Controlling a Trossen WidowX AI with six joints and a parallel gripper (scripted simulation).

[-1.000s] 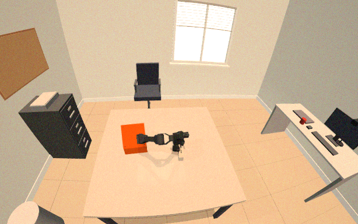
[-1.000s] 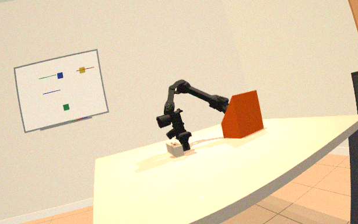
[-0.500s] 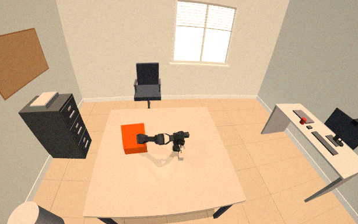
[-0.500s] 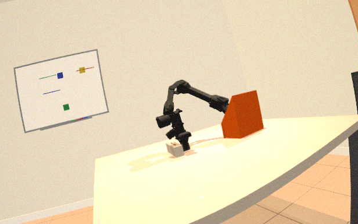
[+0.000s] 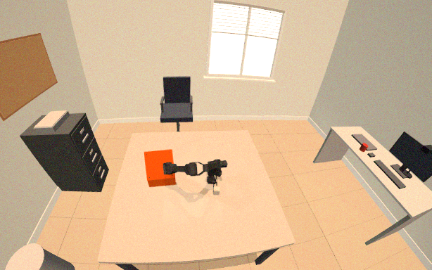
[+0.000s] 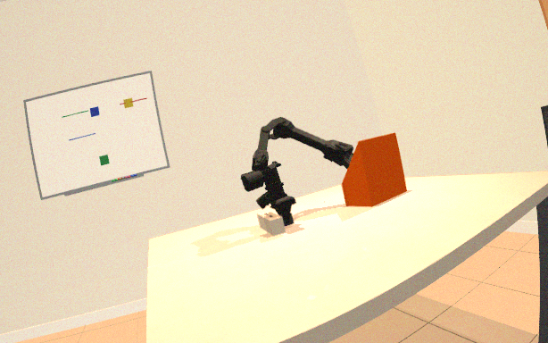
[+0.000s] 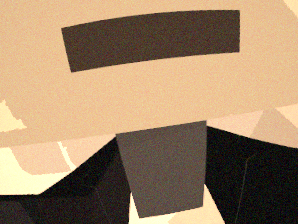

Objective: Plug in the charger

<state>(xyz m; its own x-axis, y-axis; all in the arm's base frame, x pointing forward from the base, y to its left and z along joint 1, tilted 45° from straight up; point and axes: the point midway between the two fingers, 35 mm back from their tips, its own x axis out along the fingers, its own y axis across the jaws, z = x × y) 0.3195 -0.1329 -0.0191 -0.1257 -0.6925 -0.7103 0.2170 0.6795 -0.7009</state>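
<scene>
Now: gripper tip 2 cm short of the two-prong charger and 1 cm below it.
</scene>
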